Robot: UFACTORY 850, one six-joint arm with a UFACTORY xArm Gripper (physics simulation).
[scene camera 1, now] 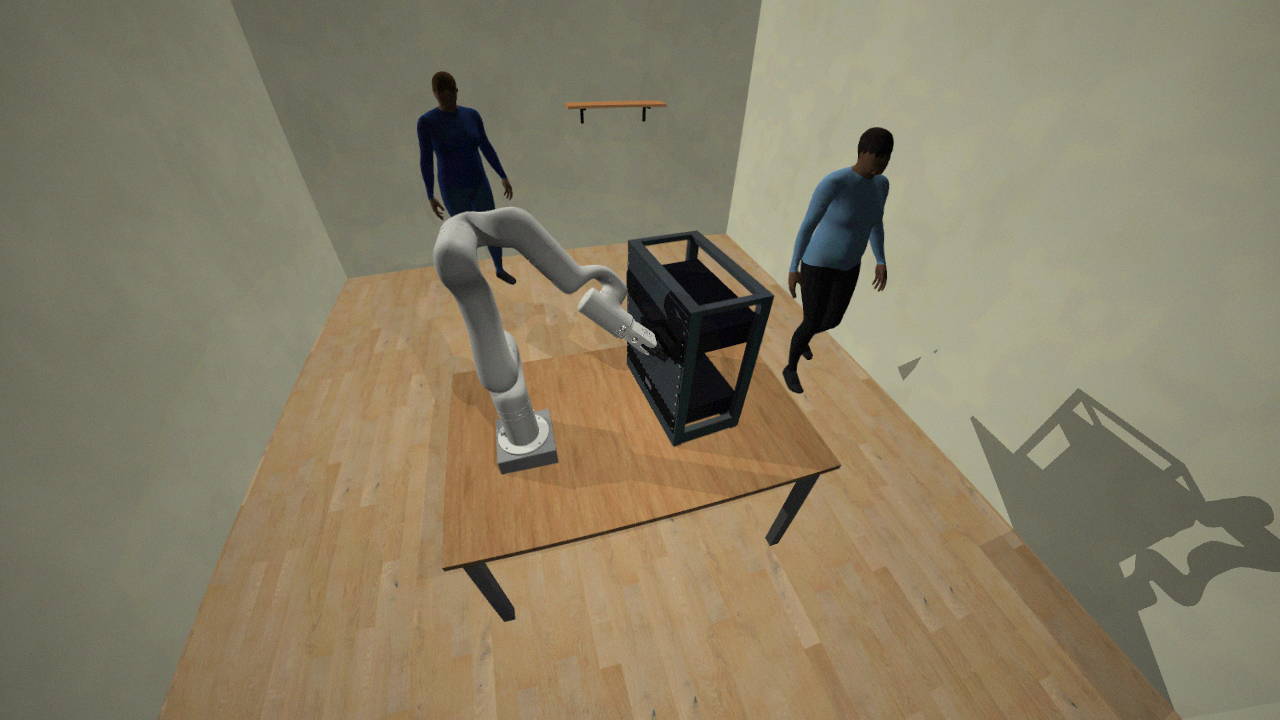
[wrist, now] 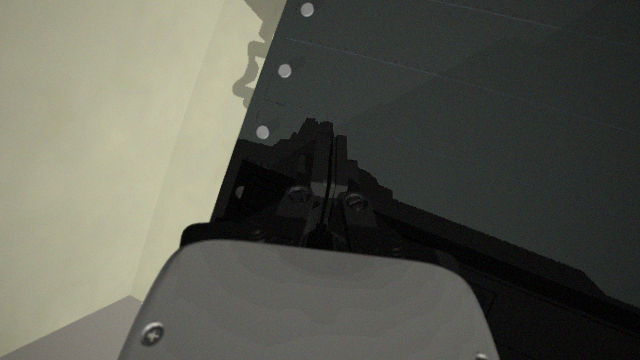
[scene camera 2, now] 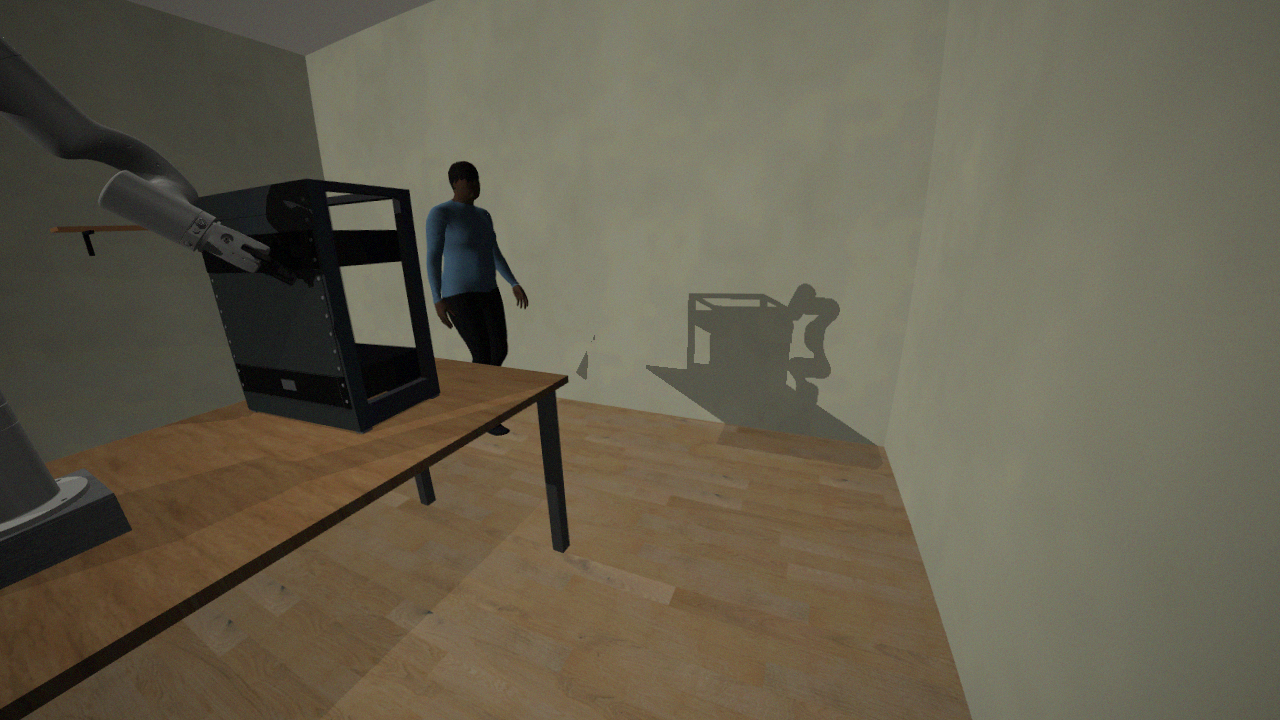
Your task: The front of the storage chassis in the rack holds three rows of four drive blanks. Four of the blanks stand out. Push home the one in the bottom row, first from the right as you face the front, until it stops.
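Note:
The rack (scene camera 1: 687,385) (scene camera 2: 414,295) stands on the table. The storage chassis (scene camera 1: 729,328) (scene camera 2: 368,247) (wrist: 555,307) is a dark unit in its upper half. Its front is in deep shadow, and the rows and single drive blanks cannot be told apart. My gripper (scene camera 1: 665,349) (scene camera 2: 307,279) (wrist: 327,154) is shut and empty, with its fingers together, and points at the chassis front near its lower right corner. The bottom-right blank is hidden or too dark to make out. Whether the fingertips touch it cannot be told.
Plain grey panels (wrist: 475,140) with pale screws fill the rack front below the chassis; the wrist view is upside down. The table (scene camera 1: 572,510) (scene camera 2: 223,501) carries the arm's base. One person (scene camera 1: 845,219) (scene camera 2: 469,241) stands behind the rack, another (scene camera 1: 454,147) beyond the arm.

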